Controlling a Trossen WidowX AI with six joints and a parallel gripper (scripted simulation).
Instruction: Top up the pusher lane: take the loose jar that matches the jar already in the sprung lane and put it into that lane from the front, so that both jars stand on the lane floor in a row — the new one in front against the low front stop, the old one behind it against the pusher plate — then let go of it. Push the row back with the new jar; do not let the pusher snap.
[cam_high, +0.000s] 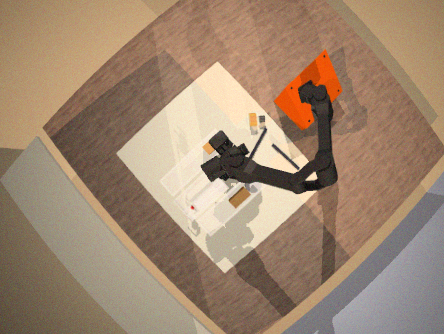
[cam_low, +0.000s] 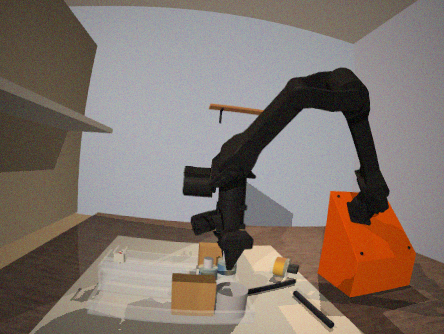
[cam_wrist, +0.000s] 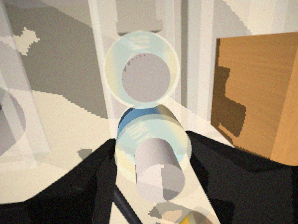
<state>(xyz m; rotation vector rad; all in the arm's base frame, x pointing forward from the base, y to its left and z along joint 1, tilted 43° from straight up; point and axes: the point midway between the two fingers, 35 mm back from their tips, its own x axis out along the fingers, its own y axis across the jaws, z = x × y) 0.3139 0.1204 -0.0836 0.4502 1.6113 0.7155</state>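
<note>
Now: the grey cylinder 130 mm to the left of my gripper tip and 20 mm below it. Also, from my gripper tip: white sprung lane 150 mm ahead, 40 mm to the left, 30 mm below.
</note>
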